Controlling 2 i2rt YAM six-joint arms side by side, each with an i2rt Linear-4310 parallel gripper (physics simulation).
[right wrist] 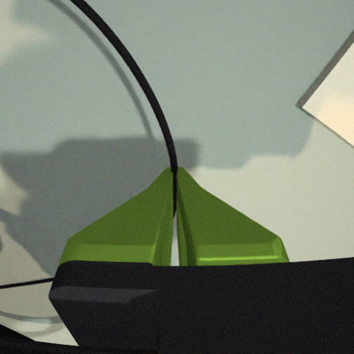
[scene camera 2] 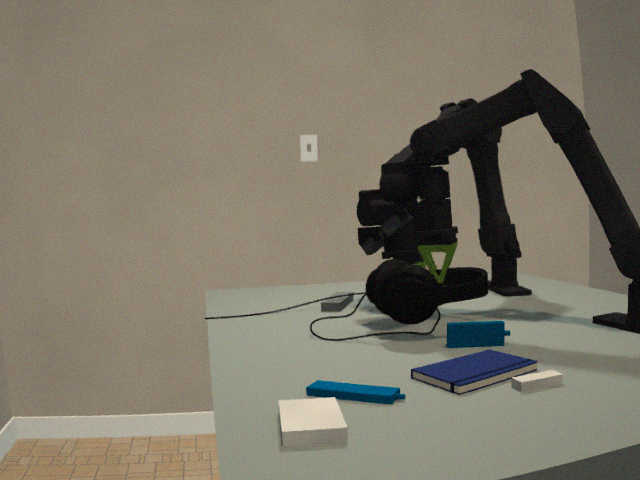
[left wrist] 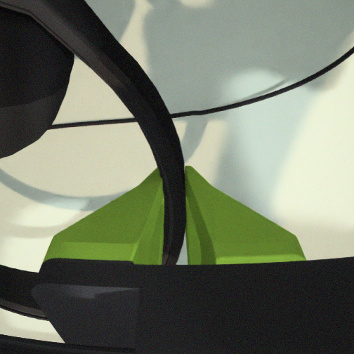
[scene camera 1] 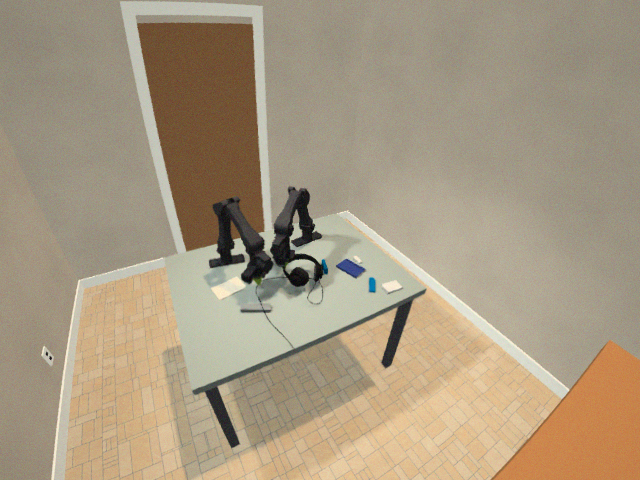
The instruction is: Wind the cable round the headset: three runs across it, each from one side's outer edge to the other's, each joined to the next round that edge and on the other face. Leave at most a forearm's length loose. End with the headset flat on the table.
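Where they show: left gripper, fingertip midpoint: (scene camera 2: 439, 282) (scene camera 1: 284, 268); right gripper, fingertip midpoint: (scene camera 1: 259, 284); left arm's base, link origin: (scene camera 1: 307, 239); right arm's base, link origin: (scene camera 2: 504, 289) (scene camera 1: 227, 261).
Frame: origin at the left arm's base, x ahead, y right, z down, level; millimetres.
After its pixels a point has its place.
The black headset (scene camera 1: 298, 276) {y 301, x 358, z -99 mm} (scene camera 2: 405, 291) {y 163, x 375, z -81 mm} is held a little above the table, with shadow under its ear cups. My left gripper (scene camera 1: 285, 266) {y 305, x 231, z -66 mm} (scene camera 2: 439, 279) {y 305, x 231, z -66 mm} (left wrist: 174, 176) is shut on its headband (left wrist: 150, 110). The thin black cable (scene camera 1: 273, 277) {y 371, x 206, z -8 mm} (left wrist: 240, 104) (right wrist: 150, 90) passes beneath the headband in the left wrist view. My right gripper (scene camera 1: 257, 281) {y 450, x 221, z -18 mm} (right wrist: 174, 178) is shut on the cable, beside the headset. From there the cable runs over the table to the front edge. A cable loop (scene camera 2: 330, 339) {y 237, x 473, z -2 mm} hangs below the ear cups. Cable parts behind the ear cups are hidden.
A grey block (scene camera 1: 255, 307) {y 539, x 354, z -20 mm} (scene camera 2: 337, 301) {y 481, x 370, z -19 mm} lies near the cable. A pale sheet (scene camera 1: 227, 287) {y 591, x 139, z -5 mm} lies by the right arm. A blue stick (scene camera 2: 475, 334) {y 81, x 299, z -20 mm} stands near the headset; another blue stick (scene camera 2: 354, 391) {y -50, x 547, z -10 mm}, a blue notebook (scene camera 2: 473, 370) {y -54, x 391, z -12 mm} and two white blocks (scene camera 2: 312, 421) {y -133, x 622, z -15 mm} (scene camera 2: 537, 380) {y -129, x 349, z -10 mm} lie beyond.
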